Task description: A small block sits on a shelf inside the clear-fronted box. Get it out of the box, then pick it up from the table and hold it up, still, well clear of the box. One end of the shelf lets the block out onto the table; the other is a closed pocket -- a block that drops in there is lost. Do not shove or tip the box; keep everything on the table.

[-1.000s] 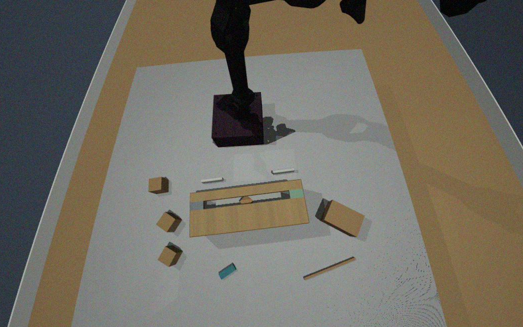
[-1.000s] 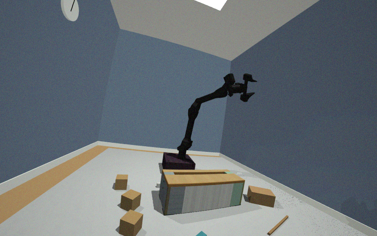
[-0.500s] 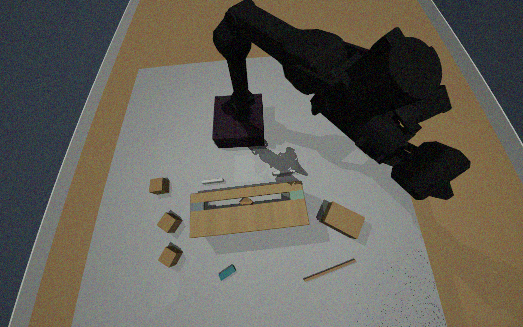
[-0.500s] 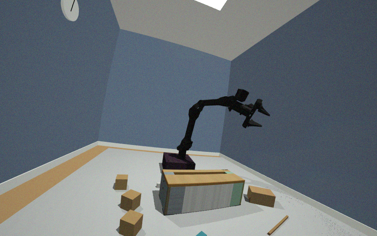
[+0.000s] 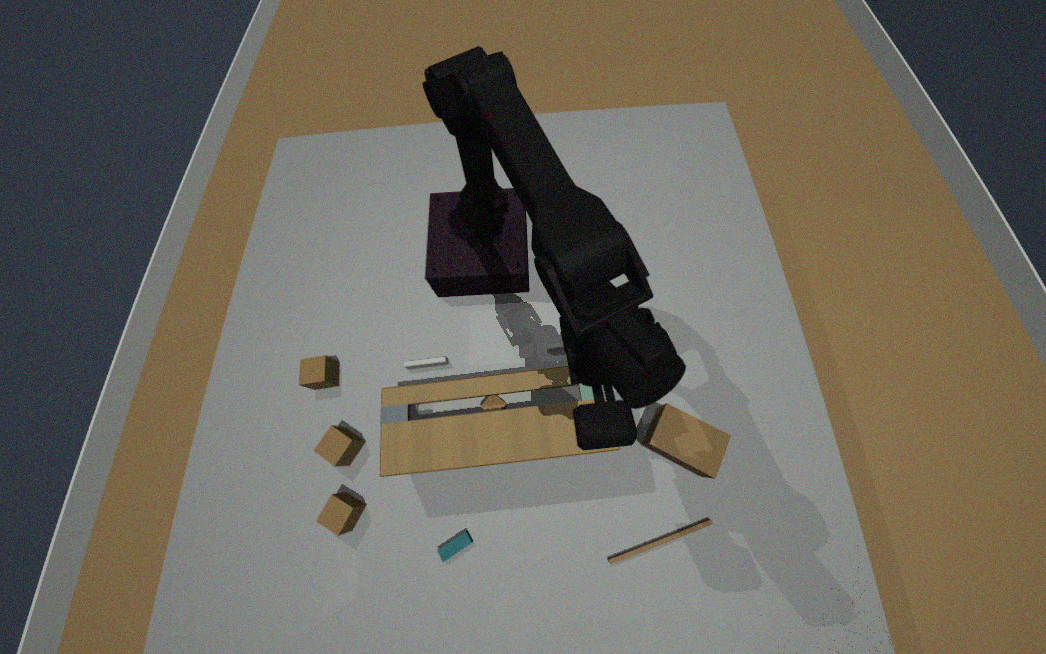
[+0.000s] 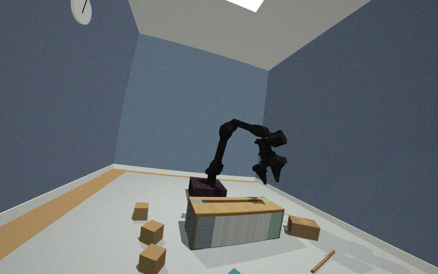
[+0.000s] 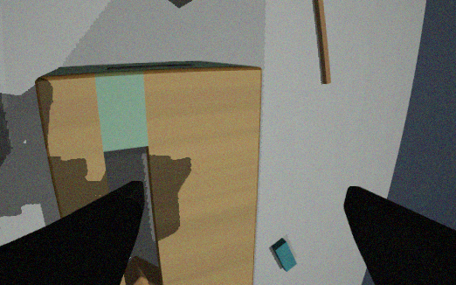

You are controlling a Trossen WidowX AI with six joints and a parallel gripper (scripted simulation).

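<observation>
My gripper tip is 16 cm to the left of the wooden box, 16 cm above it and 1 cm past it. Round my gripper tip: tan block: 19 cm to the left, 19 cm below, 1 cm ahead; small block: 16 cm to the right, 13 cm below, 1 cm ahead; thin stick: 22 cm below, 18 cm ahead, 16 cm to the left.
</observation>
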